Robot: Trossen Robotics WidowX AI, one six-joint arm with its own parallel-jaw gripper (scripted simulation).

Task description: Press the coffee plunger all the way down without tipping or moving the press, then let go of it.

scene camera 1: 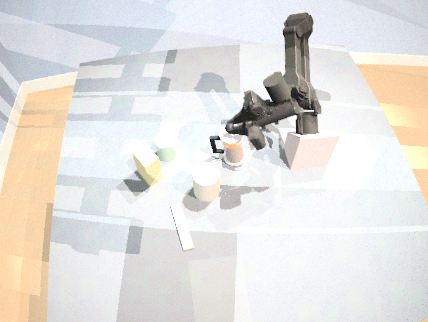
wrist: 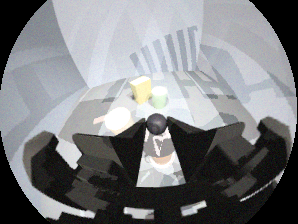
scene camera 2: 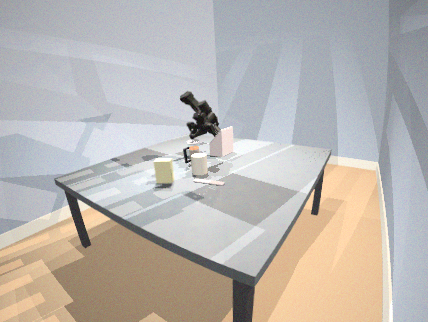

Scene:
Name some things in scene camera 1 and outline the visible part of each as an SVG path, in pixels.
The gripper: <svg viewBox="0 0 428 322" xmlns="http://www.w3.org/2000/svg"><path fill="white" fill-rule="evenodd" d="M247 90L244 92L242 110L235 117L227 121L227 123L233 124L244 123L229 129L227 132L229 134L249 136L255 148L260 150L265 147L265 137L259 128L261 127L264 130L266 125L272 123L277 125L281 119L275 110L274 101L271 102L269 99L263 100L254 90Z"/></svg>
A coffee press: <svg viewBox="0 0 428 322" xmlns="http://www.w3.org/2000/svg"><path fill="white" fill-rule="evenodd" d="M227 123L221 128L219 136L209 136L213 153L224 153L224 161L228 165L240 166L247 159L243 135L229 134L227 131L238 125ZM215 140L222 141L223 149L217 149Z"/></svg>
A yellow box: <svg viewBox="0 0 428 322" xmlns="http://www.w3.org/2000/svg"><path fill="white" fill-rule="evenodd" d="M143 142L131 151L137 171L151 186L162 180L163 174L159 158Z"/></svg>

